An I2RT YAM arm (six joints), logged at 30 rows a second.
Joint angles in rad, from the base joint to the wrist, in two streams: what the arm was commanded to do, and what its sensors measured. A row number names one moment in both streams.
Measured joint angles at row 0:
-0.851 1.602 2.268 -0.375 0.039 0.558
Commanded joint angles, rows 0 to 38:
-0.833 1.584 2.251 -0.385 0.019 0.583
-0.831 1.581 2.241 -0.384 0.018 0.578
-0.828 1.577 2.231 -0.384 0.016 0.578
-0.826 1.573 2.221 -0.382 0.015 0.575
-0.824 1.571 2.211 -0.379 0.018 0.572
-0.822 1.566 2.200 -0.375 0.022 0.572
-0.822 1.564 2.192 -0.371 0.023 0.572
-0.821 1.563 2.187 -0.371 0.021 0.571
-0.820 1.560 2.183 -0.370 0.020 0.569
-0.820 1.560 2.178 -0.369 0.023 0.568
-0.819 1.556 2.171 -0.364 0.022 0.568
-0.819 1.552 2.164 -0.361 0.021 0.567
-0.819 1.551 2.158 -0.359 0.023 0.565
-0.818 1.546 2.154 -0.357 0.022 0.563
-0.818 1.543 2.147 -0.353 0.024 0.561
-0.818 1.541 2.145 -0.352 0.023 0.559
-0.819 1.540 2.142 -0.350 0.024 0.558
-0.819 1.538 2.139 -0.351 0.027 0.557
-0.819 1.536 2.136 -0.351 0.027 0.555
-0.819 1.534 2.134 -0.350 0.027 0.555
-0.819 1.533 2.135 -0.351 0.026 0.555
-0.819 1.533 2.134 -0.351 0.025 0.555
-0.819 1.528 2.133 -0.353 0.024 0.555
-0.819 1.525 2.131 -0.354 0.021 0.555
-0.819 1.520 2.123 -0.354 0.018 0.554
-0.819 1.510 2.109 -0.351 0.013 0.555
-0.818 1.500 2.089 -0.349 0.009 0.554
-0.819 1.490 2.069 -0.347 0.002 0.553
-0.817 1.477 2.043 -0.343 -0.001 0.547
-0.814 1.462 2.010 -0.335 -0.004 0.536
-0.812 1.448 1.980 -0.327 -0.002 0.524
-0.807 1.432 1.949 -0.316 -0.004 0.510
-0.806 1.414 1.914 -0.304 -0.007 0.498
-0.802 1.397 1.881 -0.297 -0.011 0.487
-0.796 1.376 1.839 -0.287 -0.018 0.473
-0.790 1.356 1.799 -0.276 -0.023 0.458
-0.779 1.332 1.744 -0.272 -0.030 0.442
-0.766 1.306 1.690 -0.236 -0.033 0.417
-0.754 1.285 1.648 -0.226 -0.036 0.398
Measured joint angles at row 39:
-0.781 1.341 1.724 -0.295 -0.010 0.467
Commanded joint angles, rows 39 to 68:
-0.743 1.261 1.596 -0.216 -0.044 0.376
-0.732 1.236 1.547 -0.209 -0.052 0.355
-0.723 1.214 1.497 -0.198 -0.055 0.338
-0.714 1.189 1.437 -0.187 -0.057 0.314
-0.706 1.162 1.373 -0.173 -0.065 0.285
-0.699 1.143 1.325 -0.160 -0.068 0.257
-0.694 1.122 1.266 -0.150 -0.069 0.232
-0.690 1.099 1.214 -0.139 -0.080 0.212
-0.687 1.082 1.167 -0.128 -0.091 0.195
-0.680 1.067 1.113 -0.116 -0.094 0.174
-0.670 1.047 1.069 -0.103 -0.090 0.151
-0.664 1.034 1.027 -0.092 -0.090 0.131
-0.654 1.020 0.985 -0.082 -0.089 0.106
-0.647 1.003 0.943 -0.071 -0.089 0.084
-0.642 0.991 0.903 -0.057 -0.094 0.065
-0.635 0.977 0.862 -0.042 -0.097 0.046
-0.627 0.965 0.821 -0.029 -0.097 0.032
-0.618 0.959 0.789 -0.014 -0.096 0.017
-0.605 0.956 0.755 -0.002 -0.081 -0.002
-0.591 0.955 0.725 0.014 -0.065 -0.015
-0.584 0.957 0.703 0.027 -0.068 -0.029
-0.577 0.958 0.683 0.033 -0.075 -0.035
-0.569 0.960 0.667 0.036 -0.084 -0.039
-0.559 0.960 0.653 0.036 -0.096 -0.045
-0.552 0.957 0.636 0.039 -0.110 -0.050
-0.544 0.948 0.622 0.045 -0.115 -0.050
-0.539 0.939 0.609 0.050 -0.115 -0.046
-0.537 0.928 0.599 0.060 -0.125 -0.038
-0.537 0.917 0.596 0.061 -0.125 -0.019
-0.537 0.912 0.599 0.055 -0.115 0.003
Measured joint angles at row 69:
-0.543 0.948 0.601 -0.002 -0.103 -0.007
